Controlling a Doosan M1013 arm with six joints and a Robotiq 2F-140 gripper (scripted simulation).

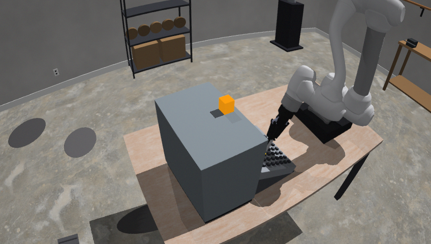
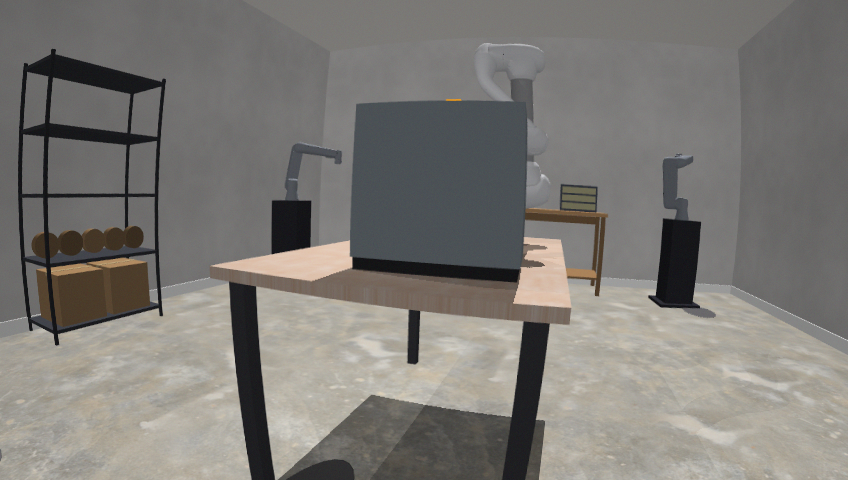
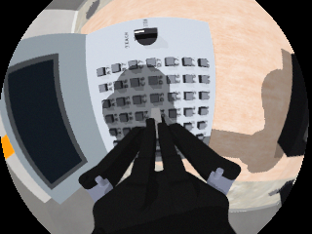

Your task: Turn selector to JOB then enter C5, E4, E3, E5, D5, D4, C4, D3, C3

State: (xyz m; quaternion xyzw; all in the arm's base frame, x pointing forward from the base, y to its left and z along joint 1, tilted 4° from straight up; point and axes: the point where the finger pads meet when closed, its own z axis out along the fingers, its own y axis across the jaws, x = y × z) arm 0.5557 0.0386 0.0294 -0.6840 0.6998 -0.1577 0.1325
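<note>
My hand is 5 cm short of the key C3, 3 cm to the right of it and 1 cm above it. Also, from my hand: black selector knob (1 cm ahead, 16 cm to the right, 2 cm below); then keypad (4 cm ahead, 5 cm to the right, 6 cm below).
</note>
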